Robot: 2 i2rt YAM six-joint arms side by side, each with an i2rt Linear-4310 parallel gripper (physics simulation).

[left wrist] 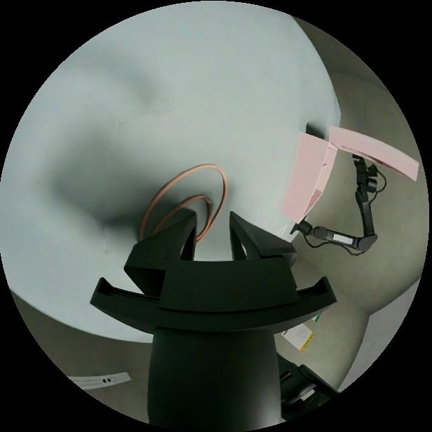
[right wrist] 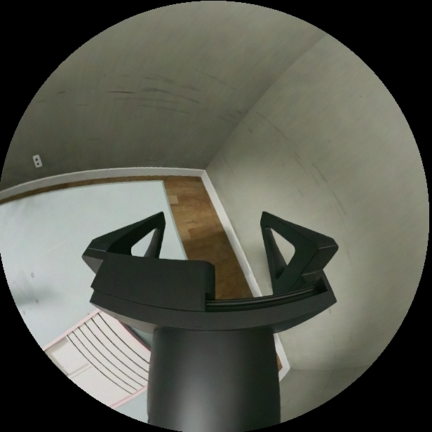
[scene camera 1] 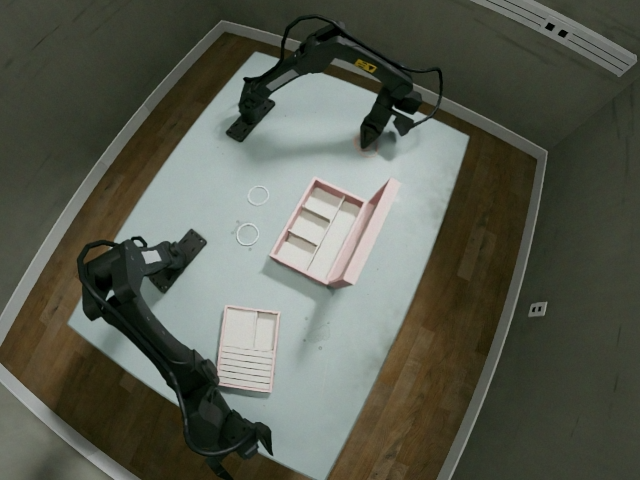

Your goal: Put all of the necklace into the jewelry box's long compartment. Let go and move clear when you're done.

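Pixels of known places: left gripper, between the fingertips: [scene camera 1: 363, 146]; right gripper, between the fingertips: [scene camera 1: 255, 470]; left arm's base, origin of its link: [scene camera 1: 251, 118]; right arm's base, origin of its link: [scene camera 1: 178, 260].
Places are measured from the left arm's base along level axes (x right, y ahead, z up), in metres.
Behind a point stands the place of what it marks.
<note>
The copper-pink necklace [scene camera 1: 356, 145] {x -0.095, y 0.362, z 0.003 m} [left wrist: 226, 189] lies in loose loops on the table at the top of the scene view, outside the jewelry box. My left gripper [scene camera 1: 364, 146] {x -0.096, y 0.384, z 0.012 m} [left wrist: 212, 216] points down over it with its fingers partly apart. The loops pass beside and behind one finger, which hides part of them; no strand is clamped. The pink jewelry box [scene camera 1: 299, 270] {x 0.353, y 0.440, z 0.054 m} [left wrist: 306, 175] stands open at mid-table; its long compartment [scene camera 1: 336, 237] {x 0.210, y 0.470, z 0.006 m} runs beside the raised lid [scene camera 1: 372, 232] {x 0.223, y 0.549, z 0.221 m} [left wrist: 375, 150] and looks empty. My right gripper [scene camera 1: 251, 466] {x 0.795, y 0.615, z 0.162 m} [right wrist: 212, 216] is wide open and empty at the bottom.
A pink-rimmed tray [scene camera 1: 242, 372] {x 0.662, y 0.459, z 0.020 m} [right wrist: 107, 350] with slots lies below the box in the scene view. Two white rings, one upper [scene camera 1: 248, 195] {x 0.240, y 0.176, z 0.003 m} and one lower [scene camera 1: 236, 234] {x 0.361, y 0.223, z 0.004 m}, lie left of the box. The raised lid stands on the box's right side.
</note>
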